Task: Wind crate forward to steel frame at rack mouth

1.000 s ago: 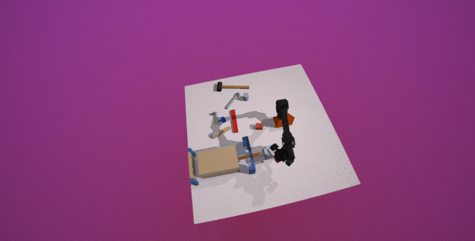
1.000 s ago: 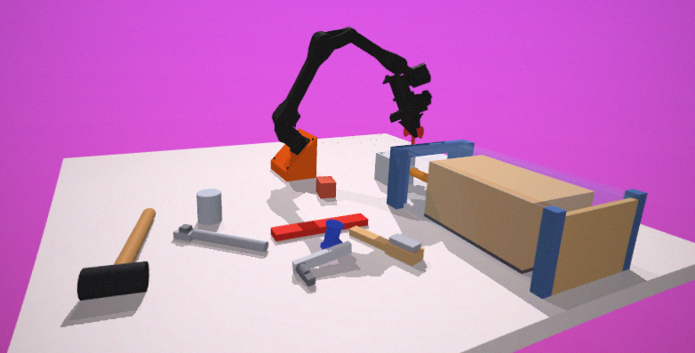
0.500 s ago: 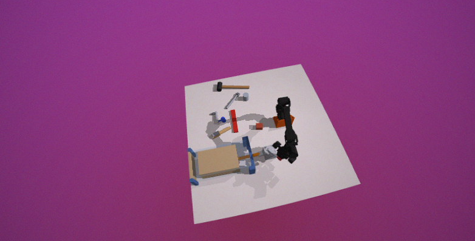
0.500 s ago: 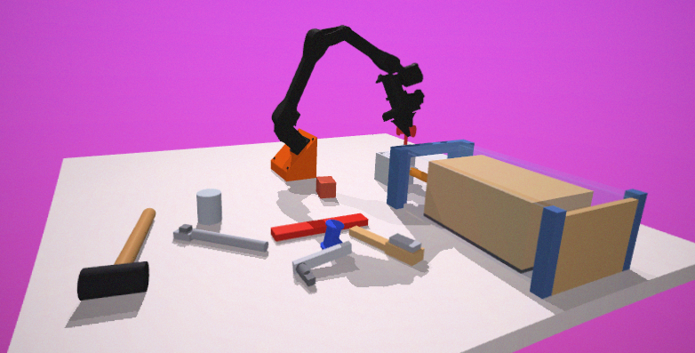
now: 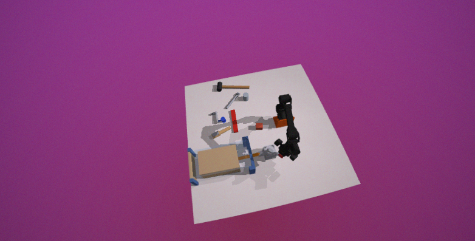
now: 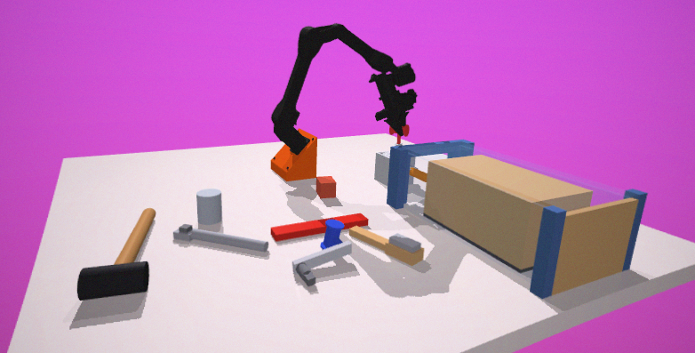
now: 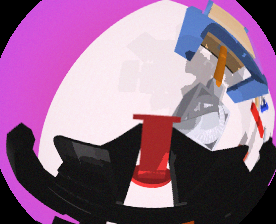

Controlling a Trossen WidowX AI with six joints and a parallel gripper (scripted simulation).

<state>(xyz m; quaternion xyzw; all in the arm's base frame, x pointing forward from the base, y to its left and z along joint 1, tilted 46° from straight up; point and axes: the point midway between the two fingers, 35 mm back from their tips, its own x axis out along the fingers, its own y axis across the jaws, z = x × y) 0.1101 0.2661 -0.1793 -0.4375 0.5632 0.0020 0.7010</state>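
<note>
Right now my gripper tip is 3 cm to the left of the red-knobbed crank, 3 cm above it and 1 cm short of it. Also, from my gripper tip: rack 46 cm ahead, 8 cm to the right, 6 cm below; then red knob 1 cm to the right, 1 cm behind; then grey winch 10 cm below, 8 cm to the right, 5 cm ahead.
</note>
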